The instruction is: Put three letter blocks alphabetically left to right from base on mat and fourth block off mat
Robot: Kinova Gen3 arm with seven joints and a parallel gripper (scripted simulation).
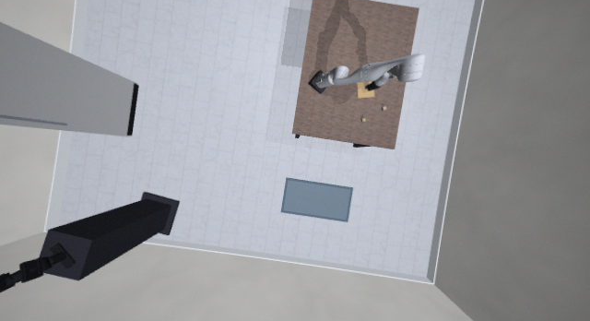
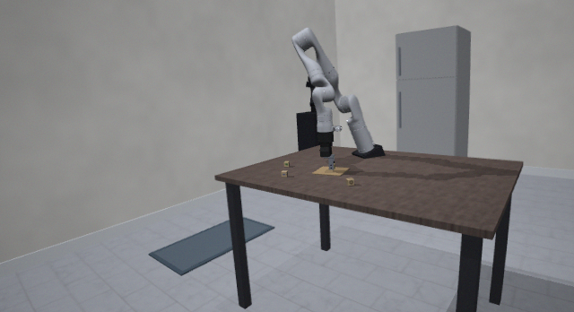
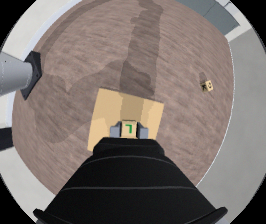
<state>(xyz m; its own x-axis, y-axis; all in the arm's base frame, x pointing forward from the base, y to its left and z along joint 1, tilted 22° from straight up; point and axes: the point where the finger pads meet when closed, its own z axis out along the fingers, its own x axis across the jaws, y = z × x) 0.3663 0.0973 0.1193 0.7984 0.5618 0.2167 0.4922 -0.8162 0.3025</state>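
Now: the mat 10 mm behind my hand, 10 mm to the right of it and 30 mm below it. Round my hand: tan block: 190 mm ahead, 130 mm to the right, 20 mm below.
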